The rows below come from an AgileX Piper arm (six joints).
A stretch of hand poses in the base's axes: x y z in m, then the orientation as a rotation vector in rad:
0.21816 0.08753 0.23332 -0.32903 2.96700 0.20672
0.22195 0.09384 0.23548 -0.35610 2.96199 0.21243
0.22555 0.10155 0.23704 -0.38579 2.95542 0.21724
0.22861 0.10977 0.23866 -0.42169 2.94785 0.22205
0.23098 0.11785 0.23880 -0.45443 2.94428 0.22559
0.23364 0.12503 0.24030 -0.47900 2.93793 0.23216
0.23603 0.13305 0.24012 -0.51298 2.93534 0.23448
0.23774 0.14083 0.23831 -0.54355 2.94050 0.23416
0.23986 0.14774 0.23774 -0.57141 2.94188 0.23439
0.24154 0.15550 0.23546 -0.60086 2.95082 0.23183
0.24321 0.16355 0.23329 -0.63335 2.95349 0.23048
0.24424 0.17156 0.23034 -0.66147 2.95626 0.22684
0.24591 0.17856 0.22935 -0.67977 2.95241 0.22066
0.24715 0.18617 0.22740 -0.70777 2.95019 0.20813
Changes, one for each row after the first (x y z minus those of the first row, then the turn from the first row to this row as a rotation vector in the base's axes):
0.00379 0.00631 0.00216 0.00280 -0.00246 0.01840
0.00739 0.01402 0.00372 0.00506 -0.00613 0.03856
0.01045 0.02224 0.00534 0.00704 -0.00995 0.06295
0.01282 0.03032 0.00548 0.00775 -0.00991 0.08508
0.01548 0.03750 0.00698 0.01136 -0.01269 0.10204
0.01787 0.04552 0.00680 0.01097 -0.01111 0.12491
0.01958 0.05330 0.00499 0.00788 -0.00242 0.14496
0.02170 0.06021 0.00442 0.00589 0.00258 0.16336
0.02338 0.06797 0.00214 0.00083 0.01501 0.18215
0.02505 0.07602 -0.00003 -0.00274 0.02223 0.20328
0.02608 0.08403 -0.00298 -0.00750 0.02883 0.22133
0.02775 0.09103 -0.00397 -0.01224 0.02722 0.23328
0.02899 0.09864 -0.00592 -0.02202 0.02813 0.25113

